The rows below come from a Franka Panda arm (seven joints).
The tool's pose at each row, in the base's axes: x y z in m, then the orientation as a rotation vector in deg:
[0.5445 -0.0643 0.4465 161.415 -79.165 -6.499]
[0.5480 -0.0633 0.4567 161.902 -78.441 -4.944]
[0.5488 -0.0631 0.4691 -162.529 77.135 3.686]
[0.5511 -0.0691 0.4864 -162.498 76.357 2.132]
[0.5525 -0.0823 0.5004 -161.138 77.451 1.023]
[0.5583 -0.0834 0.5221 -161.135 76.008 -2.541]
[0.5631 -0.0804 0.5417 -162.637 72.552 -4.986]
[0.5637 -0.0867 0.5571 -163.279 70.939 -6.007]
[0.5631 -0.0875 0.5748 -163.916 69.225 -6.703]
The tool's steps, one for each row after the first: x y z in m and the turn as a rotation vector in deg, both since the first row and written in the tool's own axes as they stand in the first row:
[0.0007 -0.0030 -0.0104 0.483 0.869 -0.552]
[0.0002 -0.0034 -0.0228 0.884 1.565 -1.476]
[0.0053 -0.0009 -0.0404 1.650 2.288 -1.930]
[0.0156 0.0065 -0.0548 2.682 2.567 -0.952]
[0.0187 0.0033 -0.0769 4.210 4.368 -1.807]
[0.0180 -0.0016 -0.0967 4.847 5.809 -4.230]
[0.0223 0.0023 -0.1122 5.129 6.404 -5.346]
[0.0215 0.0038 -0.1299 5.347 6.798 -6.523]

